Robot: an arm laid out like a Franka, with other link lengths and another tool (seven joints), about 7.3 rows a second.
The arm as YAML. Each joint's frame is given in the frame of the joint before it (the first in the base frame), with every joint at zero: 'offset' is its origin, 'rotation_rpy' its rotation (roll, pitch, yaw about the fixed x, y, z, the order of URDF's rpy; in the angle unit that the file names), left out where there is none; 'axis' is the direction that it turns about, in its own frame. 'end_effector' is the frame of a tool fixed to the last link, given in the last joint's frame.
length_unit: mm
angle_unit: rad
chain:
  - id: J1
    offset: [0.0, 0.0, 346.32]
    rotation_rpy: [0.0, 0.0, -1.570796]
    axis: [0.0, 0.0, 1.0]
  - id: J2
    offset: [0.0, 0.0, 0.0]
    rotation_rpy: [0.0, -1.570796, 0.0]
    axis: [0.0, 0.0, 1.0]
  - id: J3
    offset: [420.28, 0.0, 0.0]
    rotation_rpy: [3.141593, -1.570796, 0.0]
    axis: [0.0, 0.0, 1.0]
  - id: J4
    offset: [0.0, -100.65, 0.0]
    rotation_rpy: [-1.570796, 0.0, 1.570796]
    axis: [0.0, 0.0, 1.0]
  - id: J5
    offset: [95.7, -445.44, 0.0]
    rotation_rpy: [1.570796, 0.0, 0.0]
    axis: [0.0, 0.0, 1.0]
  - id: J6
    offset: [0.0, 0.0, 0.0]
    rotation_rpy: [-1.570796, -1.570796, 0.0]
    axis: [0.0, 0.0, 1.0]
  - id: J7
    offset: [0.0, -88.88, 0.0]
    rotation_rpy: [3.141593, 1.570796, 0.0]
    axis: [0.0, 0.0, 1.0]
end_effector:
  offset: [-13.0, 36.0, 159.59]
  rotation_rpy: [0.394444, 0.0, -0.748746]
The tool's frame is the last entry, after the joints.
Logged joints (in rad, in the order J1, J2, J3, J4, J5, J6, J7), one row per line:
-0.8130, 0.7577, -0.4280, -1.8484, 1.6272, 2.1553, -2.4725
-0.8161, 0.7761, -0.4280, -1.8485, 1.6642, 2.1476, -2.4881
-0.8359, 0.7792, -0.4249, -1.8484, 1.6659, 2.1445, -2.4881
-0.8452, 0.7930, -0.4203, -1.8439, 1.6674, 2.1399, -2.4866
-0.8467, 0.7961, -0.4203, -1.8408, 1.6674, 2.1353, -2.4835
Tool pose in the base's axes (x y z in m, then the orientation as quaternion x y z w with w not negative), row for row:
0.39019, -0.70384, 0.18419, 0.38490, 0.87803, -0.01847, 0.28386
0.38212, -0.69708, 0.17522, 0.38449, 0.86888, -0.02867, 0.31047
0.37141, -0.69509, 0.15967, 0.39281, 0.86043, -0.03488, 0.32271
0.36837, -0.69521, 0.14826, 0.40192, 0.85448, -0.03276, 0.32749
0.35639, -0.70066, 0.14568, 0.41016, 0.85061, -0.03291, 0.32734
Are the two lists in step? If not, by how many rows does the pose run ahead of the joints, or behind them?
The pose runs 2 rows behind the joints: the pose in row i belongs to the joints in row i - 2.
